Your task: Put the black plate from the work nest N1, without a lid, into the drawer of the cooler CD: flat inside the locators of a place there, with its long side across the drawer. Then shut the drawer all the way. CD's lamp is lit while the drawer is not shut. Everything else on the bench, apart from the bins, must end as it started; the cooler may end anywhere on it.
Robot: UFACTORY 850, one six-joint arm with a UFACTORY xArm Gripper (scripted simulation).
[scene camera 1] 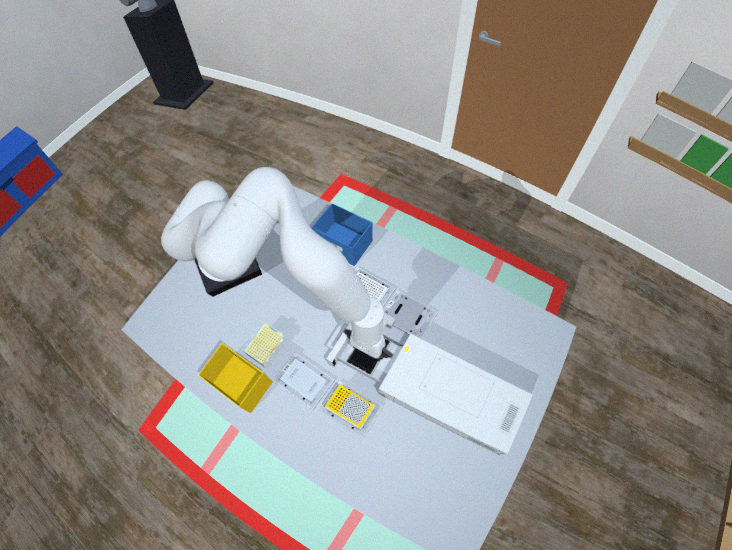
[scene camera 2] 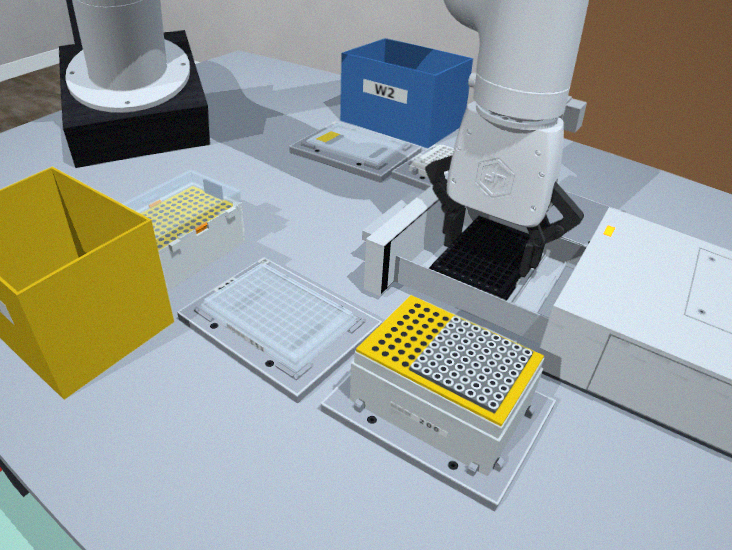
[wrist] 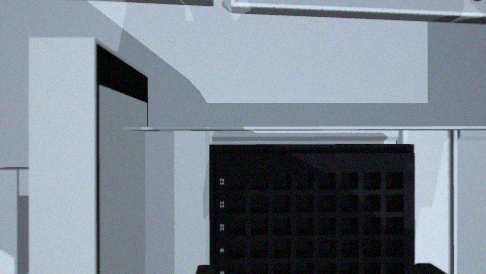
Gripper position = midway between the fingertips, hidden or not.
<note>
In view: my gripper [scene camera 2: 488,255], a black plate [scene camera 2: 487,255], a white cooler [scene camera 2: 635,326], a blue bin [scene camera 1: 349,234], a yellow bin [scene camera 2: 75,322] and a tube rack [scene camera 2: 462,389].
The black plate also shows in the wrist view [wrist: 264,200]. The white cooler shows as well in scene camera 1 [scene camera 1: 450,392]. The yellow bin also shows in scene camera 1 [scene camera 1: 225,371]. The wrist view does not show the blue bin: it is out of frame. The wrist view misses the yellow bin: it is out of frame.
</note>
